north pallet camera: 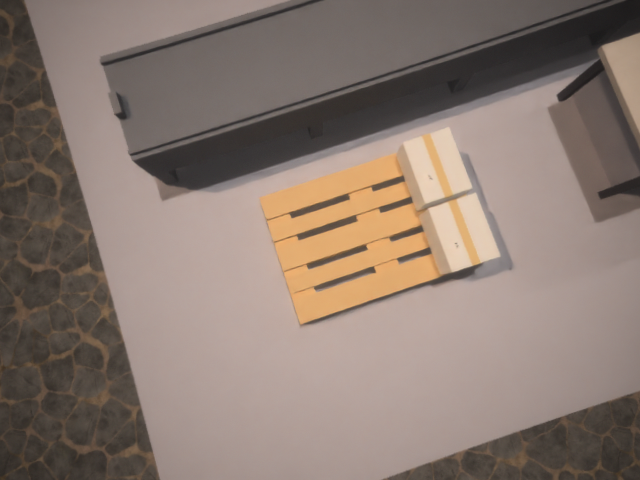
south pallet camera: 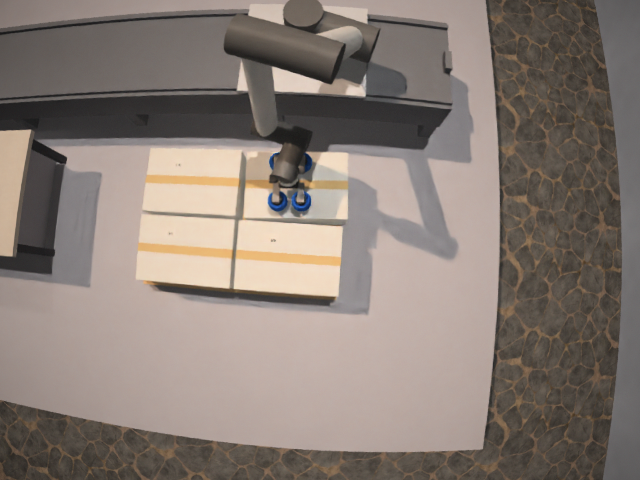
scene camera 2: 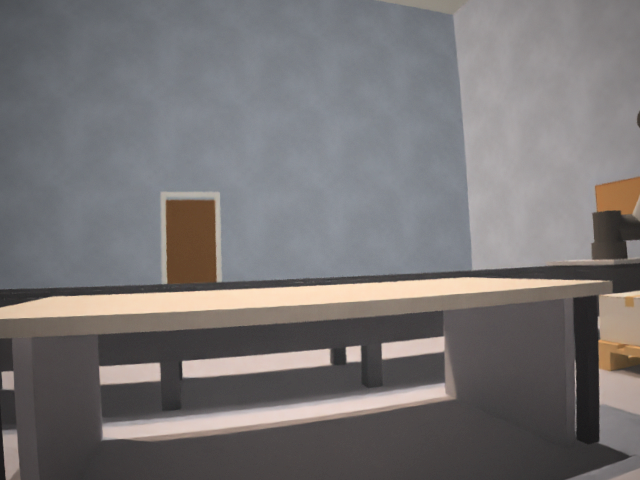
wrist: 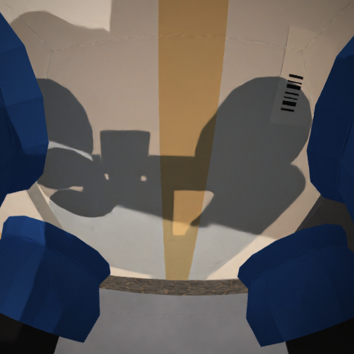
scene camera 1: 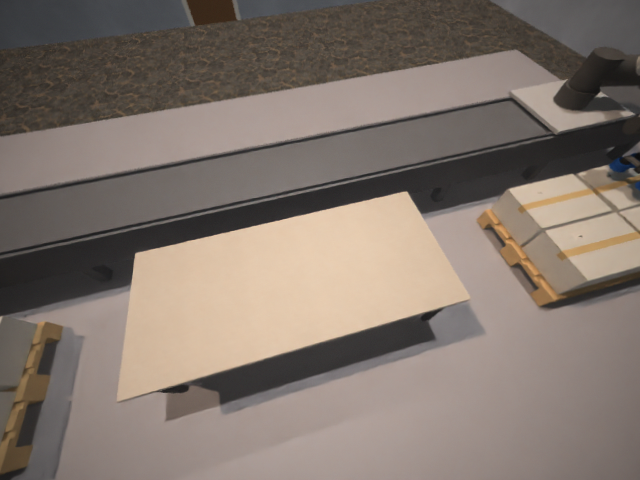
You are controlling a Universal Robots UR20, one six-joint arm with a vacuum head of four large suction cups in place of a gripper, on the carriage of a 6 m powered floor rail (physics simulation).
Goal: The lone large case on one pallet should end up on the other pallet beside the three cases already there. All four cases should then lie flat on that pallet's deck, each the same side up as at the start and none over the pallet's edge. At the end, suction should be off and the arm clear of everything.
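Seen in the pictures: hand, tool point: (scene camera 1: 637, 175); arm's base, link origin: (scene camera 2: 609, 259) (scene camera 1: 569, 101).
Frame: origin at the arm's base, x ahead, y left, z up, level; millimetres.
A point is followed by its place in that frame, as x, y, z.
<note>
In the south pallet camera view, four large white cases with tan tape lie flat in a two-by-two block on the south pallet (scene camera 1: 511, 253) {984, -928, -479} (scene camera 2: 612, 356) {685, -908, -496}. They are the back right case (south pallet camera: 330, 167) {668, 185, -179} (wrist: 125, 90), the back left case (south pallet camera: 193, 196) {870, -570, -179} (scene camera 1: 558, 191) {715, -547, -180}, the front left case (south pallet camera: 180, 268) {1276, -609, -180} (scene camera 1: 604, 268) {1318, -730, -180} and the front right case (south pallet camera: 289, 273) {1259, 0, -180}. Narrow seams run between them. My suction head (south pallet camera: 289, 183) {783, -23, -99} (wrist: 175, 215) hangs over the back right case. Its blue cups stand clear above the top with a gap, and their shadows fall on it. The cups hold nothing.
The north pallet (north pallet camera: 289, 253) {983, -5431, -425} (scene camera 1: 31, 387) {1003, -4300, -463} carries two smaller taped cases (north pallet camera: 460, 170) {868, -4369, -207} (north pallet camera: 483, 227) {1212, -4372, -189} at one end. A pale table (scene camera 1: 289, 289) {986, -2633, -40} (scene camera 2: 310, 299) {1169, -2676, -40} stands between the pallets. The dark rail (north pallet camera: 258, 72) (south pallet camera: 129, 56) runs behind, with the arm's carriage plate (scene camera 1: 542, 108) {10, -267, 0} near its south end.
</note>
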